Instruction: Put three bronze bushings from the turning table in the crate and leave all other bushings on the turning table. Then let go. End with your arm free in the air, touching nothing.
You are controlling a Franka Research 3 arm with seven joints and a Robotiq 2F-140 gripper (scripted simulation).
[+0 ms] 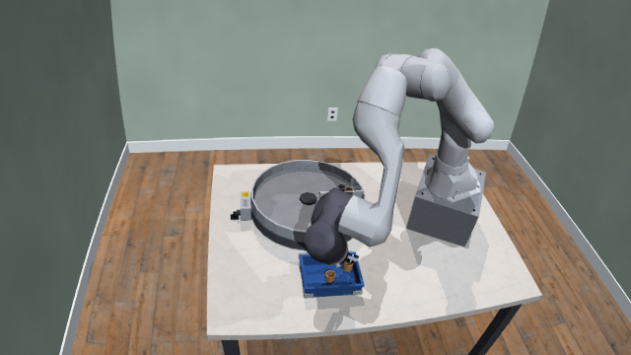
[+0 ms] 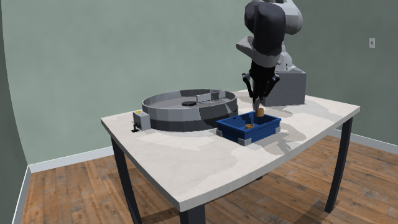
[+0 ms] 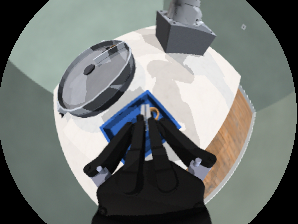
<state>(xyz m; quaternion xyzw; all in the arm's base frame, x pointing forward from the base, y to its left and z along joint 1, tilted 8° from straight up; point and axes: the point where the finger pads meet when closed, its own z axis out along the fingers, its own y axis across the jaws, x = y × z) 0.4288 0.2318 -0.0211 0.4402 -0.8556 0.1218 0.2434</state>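
Now: hand 8 cm above the blue crate and 3 cm short of it.
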